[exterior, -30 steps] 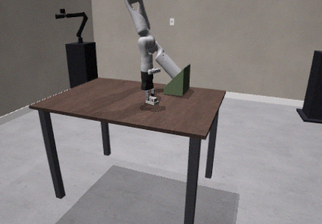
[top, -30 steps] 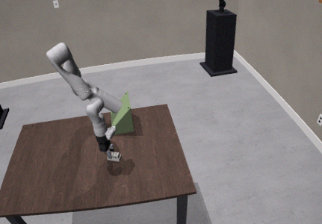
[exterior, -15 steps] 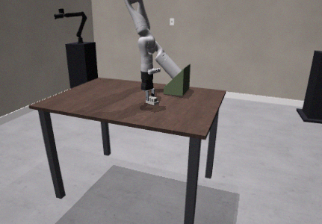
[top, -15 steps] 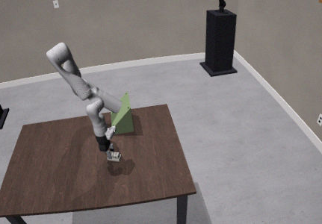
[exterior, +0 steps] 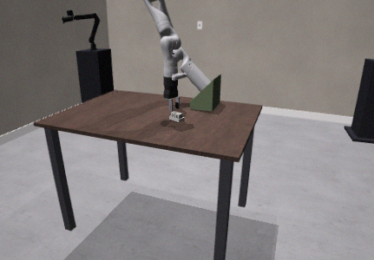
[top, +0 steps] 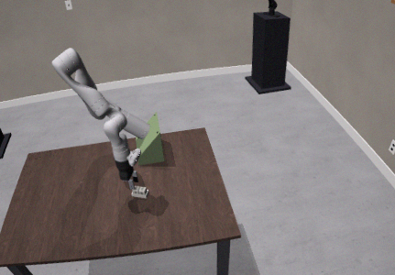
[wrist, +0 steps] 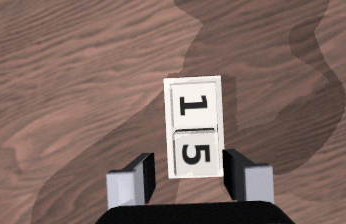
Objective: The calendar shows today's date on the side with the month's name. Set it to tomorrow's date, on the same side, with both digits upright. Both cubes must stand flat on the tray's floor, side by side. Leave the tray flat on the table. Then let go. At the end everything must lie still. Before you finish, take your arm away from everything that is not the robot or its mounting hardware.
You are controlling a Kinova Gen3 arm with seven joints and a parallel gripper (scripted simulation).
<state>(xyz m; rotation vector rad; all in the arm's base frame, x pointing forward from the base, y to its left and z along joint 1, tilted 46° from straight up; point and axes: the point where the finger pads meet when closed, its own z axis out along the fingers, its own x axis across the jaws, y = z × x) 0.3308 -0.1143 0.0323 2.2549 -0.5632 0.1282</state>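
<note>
The digit cube is 10 mm ahead of my hand and 40 mm below it. The rest, counted from my hand: white calendar tray: 10 mm ahead, 20 mm to the left, 60 mm below; then white cube: 20 mm ahead, 30 mm to the left, 40 mm below.
</note>
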